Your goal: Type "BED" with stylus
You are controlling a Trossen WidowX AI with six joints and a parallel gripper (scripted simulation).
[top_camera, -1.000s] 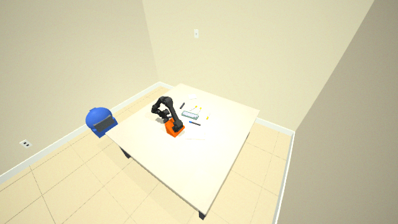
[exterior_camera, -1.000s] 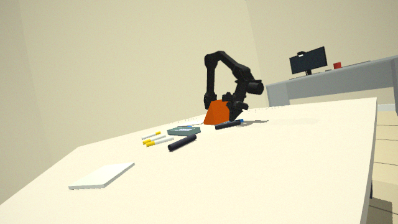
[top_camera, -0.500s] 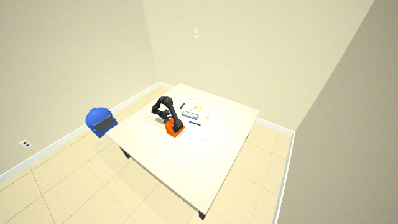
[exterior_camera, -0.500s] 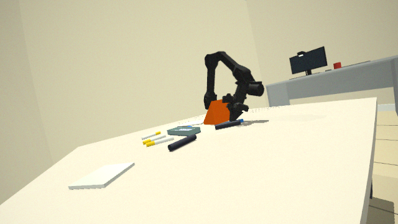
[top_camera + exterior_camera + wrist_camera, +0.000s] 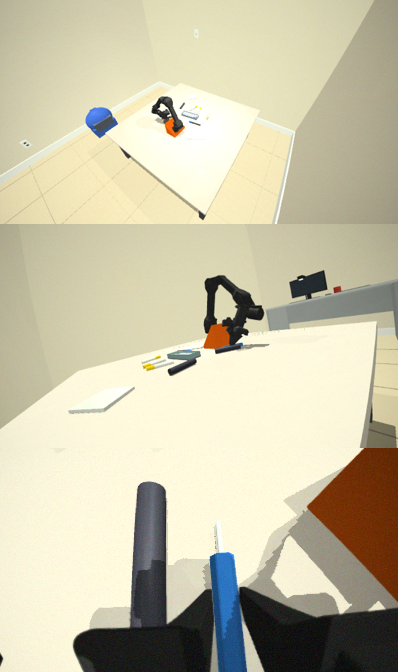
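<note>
The stylus tip lies 4 cm ahead of my gripper tip and 2 cm to the right of it. The rest, counted from my gripper tip: blue stylus 1 cm ahead, 1 cm to the right; white flat pad 53 cm ahead, 12 cm to the left.
</note>
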